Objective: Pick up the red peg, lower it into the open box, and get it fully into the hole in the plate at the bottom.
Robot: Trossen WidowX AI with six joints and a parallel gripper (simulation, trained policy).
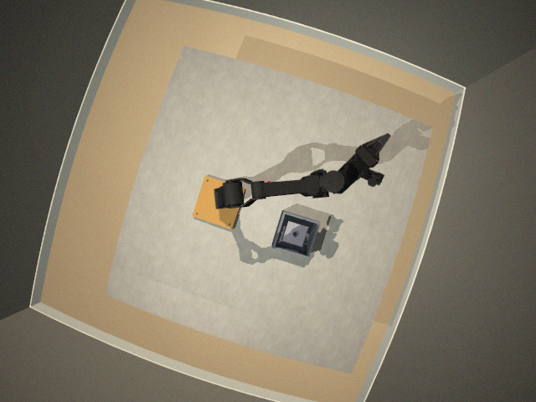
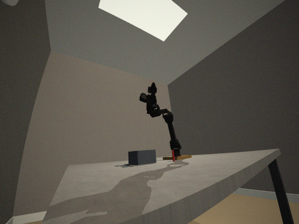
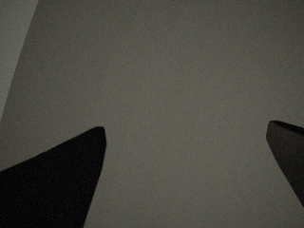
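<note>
Now: the red peg 31 cm behind my gripper tip, 15 cm to the right of it and 41 cm below it. Round my gripper tip: dark box: 16 cm behind, 35 cm to the right, 43 cm below; then light plate: 16 cm behind, 35 cm to the right, 41 cm below.
</note>
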